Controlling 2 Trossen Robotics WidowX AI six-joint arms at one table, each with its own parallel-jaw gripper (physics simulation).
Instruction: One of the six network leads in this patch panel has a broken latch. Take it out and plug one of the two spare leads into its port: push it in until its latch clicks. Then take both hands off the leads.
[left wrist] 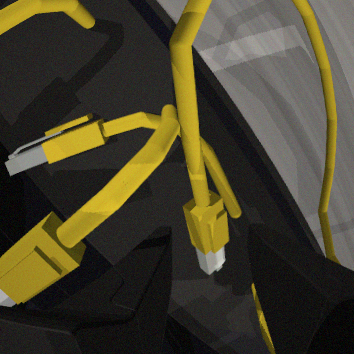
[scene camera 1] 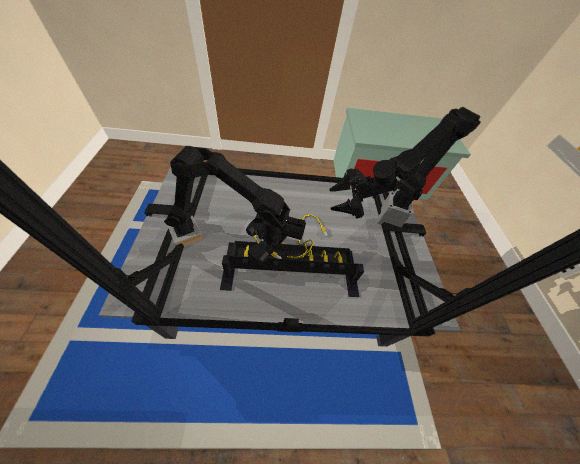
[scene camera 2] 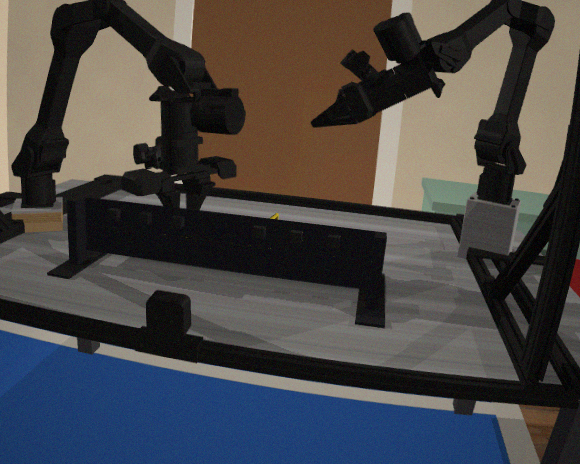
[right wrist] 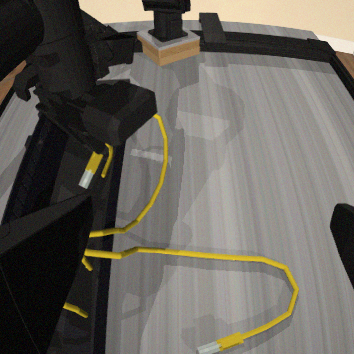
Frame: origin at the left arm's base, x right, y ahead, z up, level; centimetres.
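Where they show: left gripper, fingertip midpoint: [left wrist: 209, 236] [scene camera 1: 272, 250] [right wrist: 92, 147]; right gripper, fingertip midpoint: [scene camera 1: 330, 199] [scene camera 2: 316, 123] [right wrist: 219, 212]; left arm's base at its link origin: [scene camera 1: 183, 228] [scene camera 2: 37, 203] [right wrist: 167, 33]; right arm's base at its link origin: [scene camera 1: 400, 202] [scene camera 2: 495, 199].
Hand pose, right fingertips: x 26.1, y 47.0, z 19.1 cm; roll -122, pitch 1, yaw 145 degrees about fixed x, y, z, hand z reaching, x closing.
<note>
Each offset is from my right fingertips to the centre of the thing. "spot": to the spot under its first point. Level surfaces: height alone.
The dark patch panel {dx +7.4, dy -17.7, dz -18.0 cm} [scene camera 1: 295, 263] [scene camera 2: 220, 250] stands on its feet, with yellow leads along it. My left gripper [scene camera 2: 183, 204] [left wrist: 209, 236] is low behind the panel, its fingers part-way open. In the left wrist view a yellow lead with a clear plug {spot: dx +0.2, dy -22.2, dz -18.6 cm} [left wrist: 200, 227] shows between the fingertips, with gaps on both sides. Two more leads, one with a long raised latch {spot: dx -1.0, dy -27.9, dz -19.9 cm} [left wrist: 75, 142] and one nearer {spot: dx +0.4, dy -27.1, dz -14.0 cm} [left wrist: 35, 265], lie to its left. Which has the broken latch I cannot tell. A spare lead's plug {dx -0.7, dy +4.4, dz -22.4 cm} [scene camera 1: 324, 230] [right wrist: 230, 342] lies behind the panel. My right gripper [scene camera 1: 333, 199] [scene camera 2: 314, 123] [right wrist: 219, 212] is wide open, empty and raised.
Yellow cables loop over the grey table {dz -23.5 cm} [scene camera 1: 210, 305] [scene camera 2: 280, 315] behind the panel, crossing near the left gripper. Black frame beams [scene camera 1: 215, 323] [scene camera 2: 310, 369] edge the table. A green cabinet [scene camera 1: 385, 127] stands beyond the table at the back right.
</note>
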